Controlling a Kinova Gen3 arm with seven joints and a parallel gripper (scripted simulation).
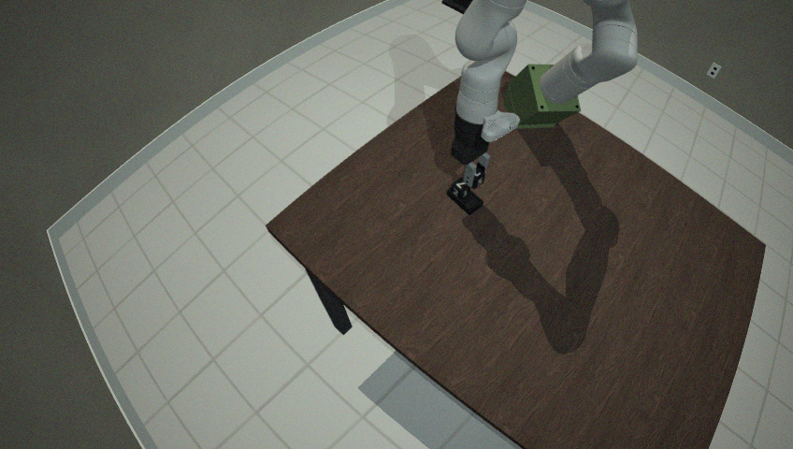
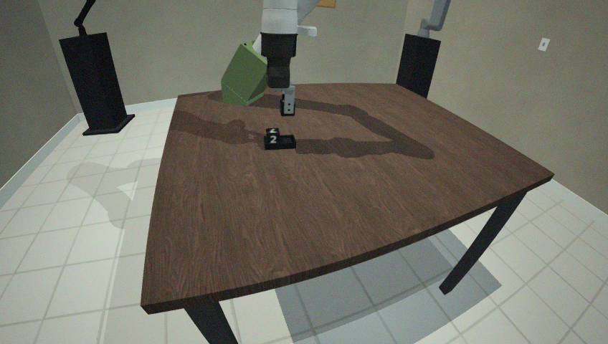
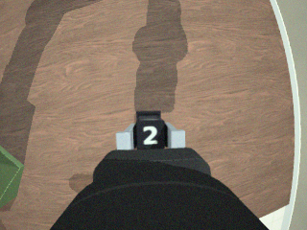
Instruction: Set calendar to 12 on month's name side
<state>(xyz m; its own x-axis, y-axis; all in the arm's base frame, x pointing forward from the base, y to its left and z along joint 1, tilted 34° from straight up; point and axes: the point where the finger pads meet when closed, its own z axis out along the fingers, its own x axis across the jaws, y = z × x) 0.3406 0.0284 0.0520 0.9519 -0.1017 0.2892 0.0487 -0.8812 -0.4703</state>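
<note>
The black tray lies 2 cm to the right of my hand and 10 cm below it.
</note>
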